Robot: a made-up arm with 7 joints.
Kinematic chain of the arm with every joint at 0, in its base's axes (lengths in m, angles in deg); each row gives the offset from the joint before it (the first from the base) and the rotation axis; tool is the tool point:
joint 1: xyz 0 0 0.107 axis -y
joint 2: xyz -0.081 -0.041 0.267 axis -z
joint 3: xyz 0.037 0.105 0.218 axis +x
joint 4: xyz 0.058 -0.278 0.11 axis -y
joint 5: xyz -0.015 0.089 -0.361 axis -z
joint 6: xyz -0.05 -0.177 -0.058 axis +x
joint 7: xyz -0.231 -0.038 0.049 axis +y
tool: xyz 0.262 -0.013 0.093
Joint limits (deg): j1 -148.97..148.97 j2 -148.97..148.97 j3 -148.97..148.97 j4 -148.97..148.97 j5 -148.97..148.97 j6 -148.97..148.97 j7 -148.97..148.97
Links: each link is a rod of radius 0.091 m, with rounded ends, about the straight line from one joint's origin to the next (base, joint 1, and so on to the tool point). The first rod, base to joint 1, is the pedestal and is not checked.
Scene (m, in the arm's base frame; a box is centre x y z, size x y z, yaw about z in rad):
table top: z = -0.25
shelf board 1: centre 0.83 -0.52 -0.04 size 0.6 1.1 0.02 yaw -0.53
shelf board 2: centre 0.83 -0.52 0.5 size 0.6 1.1 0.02 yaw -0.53
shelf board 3: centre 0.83 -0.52 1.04 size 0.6 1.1 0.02 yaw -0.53
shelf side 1: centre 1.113 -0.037 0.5 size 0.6 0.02 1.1 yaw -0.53
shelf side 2: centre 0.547 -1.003 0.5 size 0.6 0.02 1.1 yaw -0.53
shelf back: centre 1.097 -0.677 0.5 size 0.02 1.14 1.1 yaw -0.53
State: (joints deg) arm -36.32 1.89 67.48 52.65 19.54 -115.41 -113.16
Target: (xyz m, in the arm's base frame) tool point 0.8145 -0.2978 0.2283
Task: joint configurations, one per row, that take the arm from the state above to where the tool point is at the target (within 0.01 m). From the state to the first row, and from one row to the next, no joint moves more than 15 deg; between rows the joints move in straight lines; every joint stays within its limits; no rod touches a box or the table.
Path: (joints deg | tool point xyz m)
1: -29.43 14.38 60.76 56.86 17.18 -110.68 -109.07 | 0.3956 0.4337 0.1926
2: -22.53 26.88 54.05 61.07 14.81 -105.95 -104.99 | 0.4568 0.2729 0.1669
3: -15.64 39.37 47.33 65.28 12.45 -101.21 -100.90 | 0.4746 0.0956 0.1848
4: -8.75 51.86 40.61 69.49 10.08 -96.48 -96.82 | 0.4379 -0.0771 0.2283
5: -17.19 49.22 52.00 77.47 18.44 -107.15 -97.61 | 0.6017 -0.1236 0.2521
6: -25.63 46.57 63.39 85.44 26.79 -117.82 -98.40 | 0.7298 -0.1985 0.2554
7: -34.07 43.92 74.78 93.42 35.15 -128.49 -99.19 | 0.8145 -0.2978 0.2283

